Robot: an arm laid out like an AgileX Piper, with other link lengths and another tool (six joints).
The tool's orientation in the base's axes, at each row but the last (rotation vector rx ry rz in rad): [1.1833 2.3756 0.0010]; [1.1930 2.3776 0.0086]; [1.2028 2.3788 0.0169]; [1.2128 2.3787 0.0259]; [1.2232 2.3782 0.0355]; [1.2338 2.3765 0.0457]
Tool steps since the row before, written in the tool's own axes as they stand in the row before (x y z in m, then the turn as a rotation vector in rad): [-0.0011 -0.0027 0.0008 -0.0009 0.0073 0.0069]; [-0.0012 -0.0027 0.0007 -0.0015 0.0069 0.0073]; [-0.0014 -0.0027 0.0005 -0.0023 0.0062 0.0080]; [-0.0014 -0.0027 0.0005 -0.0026 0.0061 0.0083]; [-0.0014 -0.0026 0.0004 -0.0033 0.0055 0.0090]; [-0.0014 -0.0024 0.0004 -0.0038 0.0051 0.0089]
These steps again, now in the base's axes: [-0.0011 -0.0027 -0.0008 0.0088 0.0025 -0.0042]; [-0.0011 -0.0027 -0.0007 0.0090 0.0017 -0.0044]; [-0.0011 -0.0028 -0.0005 0.0092 0.0005 -0.0048]; [-0.0011 -0.0028 -0.0005 0.0094 0.0001 -0.0050]; [-0.0011 -0.0027 -0.0004 0.0095 -0.0009 -0.0055]; [-0.0010 -0.0026 -0.0004 0.0094 -0.0015 -0.0053]
